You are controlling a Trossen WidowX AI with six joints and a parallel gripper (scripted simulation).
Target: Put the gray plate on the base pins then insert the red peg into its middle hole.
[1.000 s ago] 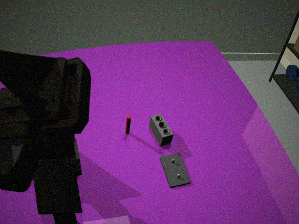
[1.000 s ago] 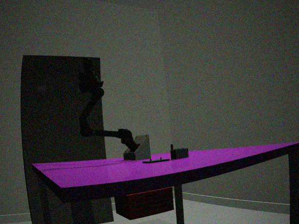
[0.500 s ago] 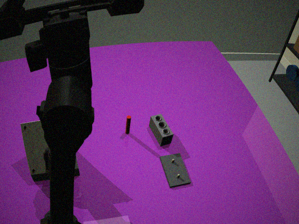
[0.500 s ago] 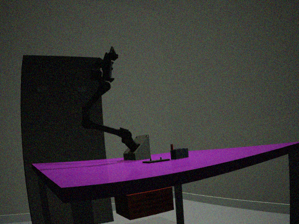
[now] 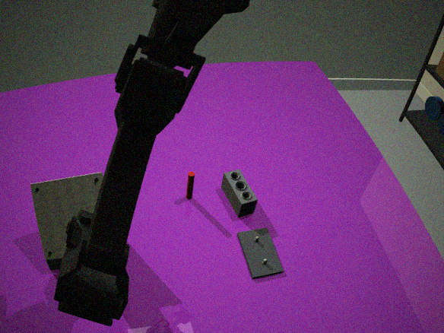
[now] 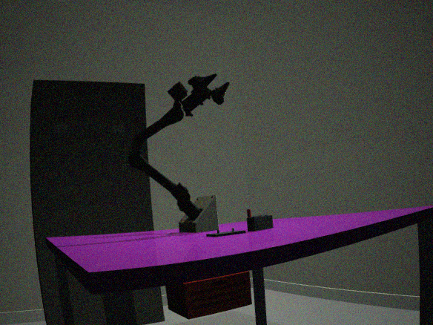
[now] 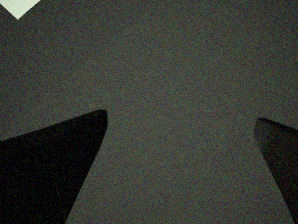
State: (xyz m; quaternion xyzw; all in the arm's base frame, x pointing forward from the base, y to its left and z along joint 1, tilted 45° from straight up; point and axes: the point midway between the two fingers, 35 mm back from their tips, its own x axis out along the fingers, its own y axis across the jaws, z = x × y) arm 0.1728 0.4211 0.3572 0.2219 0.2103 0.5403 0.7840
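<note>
Now: gripper tip 600 mm above the gray plate, 140 mm short of it and 10 mm to the right of it. From my gripper tip the other things lie so: flat base: 630 mm below, 150 mm ahead, 140 mm to the right; red peg: 600 mm below, 40 mm to the left, 40 mm ahead.
</note>
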